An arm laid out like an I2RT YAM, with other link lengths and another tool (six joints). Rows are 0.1 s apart.
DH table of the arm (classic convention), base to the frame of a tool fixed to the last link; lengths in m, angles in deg. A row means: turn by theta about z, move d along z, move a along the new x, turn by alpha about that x. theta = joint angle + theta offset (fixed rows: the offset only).
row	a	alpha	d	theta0
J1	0.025	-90	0.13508	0
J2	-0.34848	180	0	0
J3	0.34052	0	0	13.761
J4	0.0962	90	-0.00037	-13.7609
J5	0	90	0.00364	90
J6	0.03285	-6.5	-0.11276	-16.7
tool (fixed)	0	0	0.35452	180
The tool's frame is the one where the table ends.
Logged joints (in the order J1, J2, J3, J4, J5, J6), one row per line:
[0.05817, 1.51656, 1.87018, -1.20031, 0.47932, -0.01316]
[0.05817, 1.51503, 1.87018, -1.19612, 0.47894, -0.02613]
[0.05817, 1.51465, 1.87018, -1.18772, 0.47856, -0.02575]
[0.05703, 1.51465, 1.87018, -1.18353, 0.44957, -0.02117]
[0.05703, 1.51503, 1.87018, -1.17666, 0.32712, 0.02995]
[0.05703, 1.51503, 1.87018, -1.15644, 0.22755, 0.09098]
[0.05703, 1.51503, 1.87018, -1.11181, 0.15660, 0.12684]
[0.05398, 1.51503, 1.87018, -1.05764, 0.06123, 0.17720]
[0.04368, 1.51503, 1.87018, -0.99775, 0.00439, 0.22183]
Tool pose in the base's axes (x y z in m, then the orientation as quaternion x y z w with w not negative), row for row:
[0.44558, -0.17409, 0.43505, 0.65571, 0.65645, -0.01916, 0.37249]
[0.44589, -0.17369, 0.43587, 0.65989, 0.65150, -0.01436, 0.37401]
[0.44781, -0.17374, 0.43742, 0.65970, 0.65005, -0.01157, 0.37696]
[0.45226, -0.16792, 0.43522, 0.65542, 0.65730, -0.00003, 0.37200]
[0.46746, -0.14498, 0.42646, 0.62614, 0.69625, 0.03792, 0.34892]
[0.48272, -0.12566, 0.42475, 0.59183, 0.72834, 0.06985, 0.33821]
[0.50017, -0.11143, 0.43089, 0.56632, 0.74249, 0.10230, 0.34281]
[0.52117, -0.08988, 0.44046, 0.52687, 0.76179, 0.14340, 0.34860]
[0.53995, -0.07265, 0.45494, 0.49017, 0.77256, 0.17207, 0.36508]
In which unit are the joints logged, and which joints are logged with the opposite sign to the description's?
The joints are logged in radians. Opposite sign: J1, J6.
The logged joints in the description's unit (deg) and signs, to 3 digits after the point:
[-3.333, 86.892, 107.153, -68.773, 27.463, 0.754]
[-3.333, 86.805, 107.153, -68.533, 27.441, 1.497]
[-3.333, 86.783, 107.153, -68.051, 27.419, 1.475]
[-3.268, 86.783, 107.153, -67.811, 25.758, 1.213]
[-3.268, 86.805, 107.153, -67.418, 18.743, -1.716]
[-3.268, 86.805, 107.153, -66.259, 13.038, -5.213]
[-3.268, 86.805, 107.153, -63.702, 8.973, -7.267]
[-3.093, 86.805, 107.153, -60.598, 3.508, -10.153]
[-2.503, 86.805, 107.153, -57.167, 0.252, -12.710]

